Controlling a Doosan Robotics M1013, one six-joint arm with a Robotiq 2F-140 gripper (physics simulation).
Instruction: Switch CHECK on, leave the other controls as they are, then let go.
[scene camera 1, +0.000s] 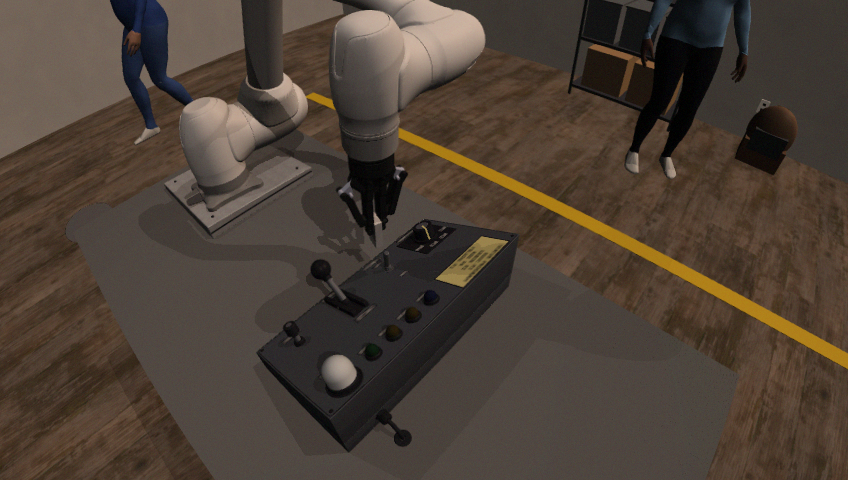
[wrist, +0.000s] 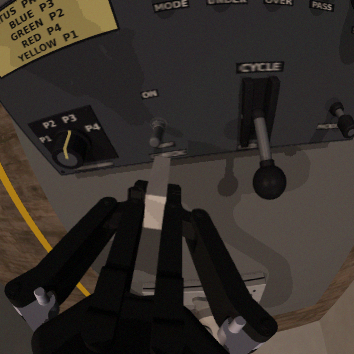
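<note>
The CHECK switch is a small metal toggle near the panel's rear edge, between the rotary knob and the CYCLE lever. It looks short and steep, and appears tipped to the ON side. The ON label is readable; the CHECK and OFF labels are partly hidden. My gripper is shut, with no loose object between its fingers. A pale narrow blade sticks out past the fingertips. Its tip is close behind the toggle, over the panel's rear edge, and looks apart from it.
The rotary knob points near P3. The CYCLE lever leans rearward with a black ball. A small lever, several lamps and a white dome are also on the panel. Two people stand beyond the table.
</note>
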